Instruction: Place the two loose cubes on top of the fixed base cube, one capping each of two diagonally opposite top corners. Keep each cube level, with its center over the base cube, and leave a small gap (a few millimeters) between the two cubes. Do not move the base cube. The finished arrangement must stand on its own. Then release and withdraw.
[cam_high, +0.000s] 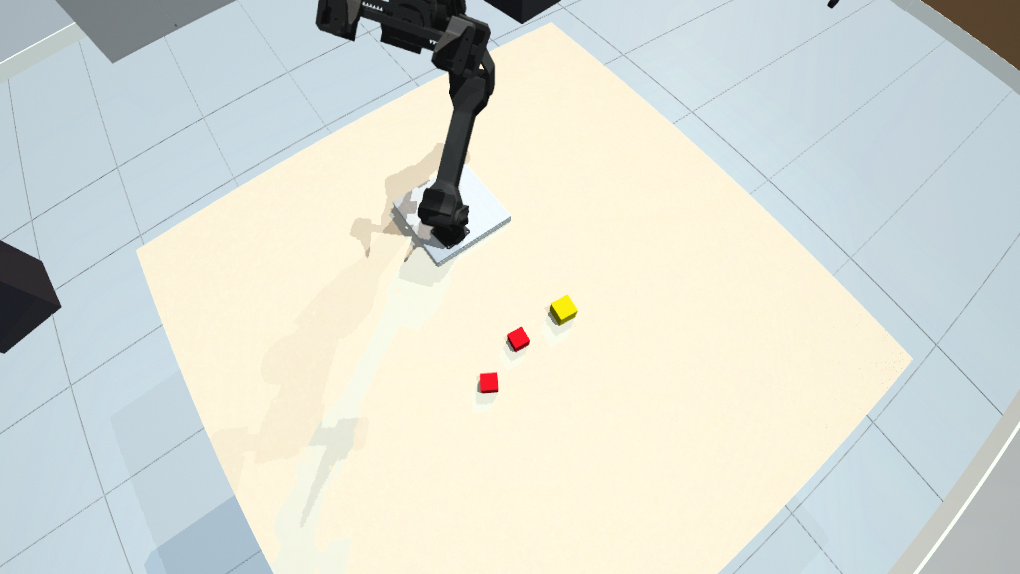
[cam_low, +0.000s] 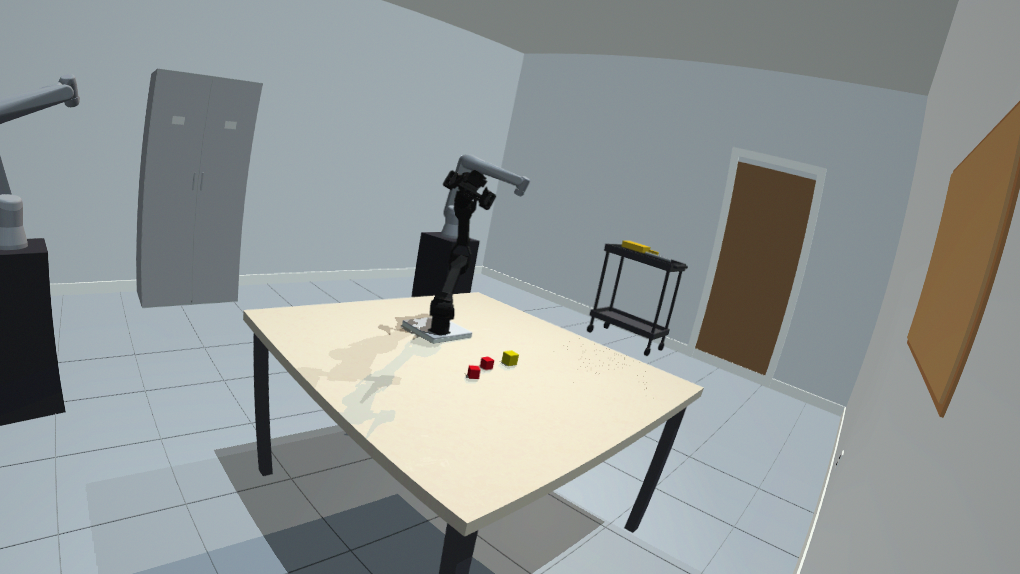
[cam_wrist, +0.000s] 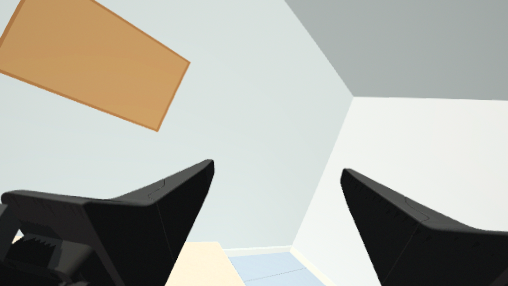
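Now: the yellow base cube 580 mm below my gripper tip, 200 mm ahead of it and 110 mm to the left of it.
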